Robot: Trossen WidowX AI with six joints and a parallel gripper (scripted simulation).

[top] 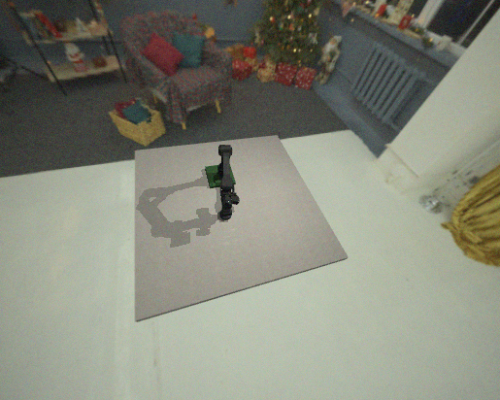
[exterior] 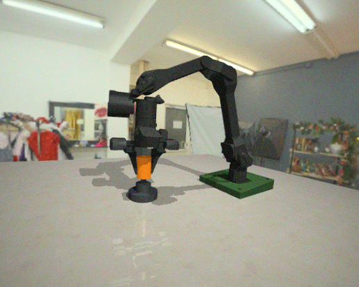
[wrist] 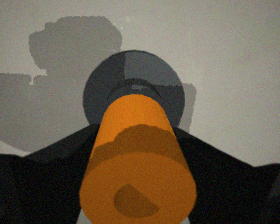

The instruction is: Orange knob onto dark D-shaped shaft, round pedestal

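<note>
Now: gripper tip 2 cm below the orange knob. The rest, counted from my gripper tip: dark round pedestal (4 cm below).
</note>
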